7 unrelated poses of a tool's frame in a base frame.
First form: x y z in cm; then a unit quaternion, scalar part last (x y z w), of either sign.
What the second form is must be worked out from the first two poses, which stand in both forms.
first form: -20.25 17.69 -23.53 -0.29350 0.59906 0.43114 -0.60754
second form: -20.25 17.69 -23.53 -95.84 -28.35 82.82
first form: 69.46 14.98 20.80 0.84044 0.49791 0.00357 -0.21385
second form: 69.46 14.98 20.80 58.89 -12.65 -158.61
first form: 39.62 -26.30 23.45 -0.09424 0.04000 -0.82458 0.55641
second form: 39.62 -26.30 23.45 -111.43 -6.37 -9.90
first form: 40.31 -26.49 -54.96 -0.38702 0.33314 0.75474 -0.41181
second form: 40.31 -26.49 -54.96 -112.33 18.05 59.79
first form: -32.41 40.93 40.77 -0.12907 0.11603 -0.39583 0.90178
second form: -32.41 40.93 40.77 -48.43 6.15 -19.06
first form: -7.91 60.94 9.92 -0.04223 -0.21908 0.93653 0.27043
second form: -7.91 60.94 9.92 148.30 -2.26 -25.69
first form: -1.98 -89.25 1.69 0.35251 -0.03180 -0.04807 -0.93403
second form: -1.98 -89.25 1.69 3.88 5.35 -41.17
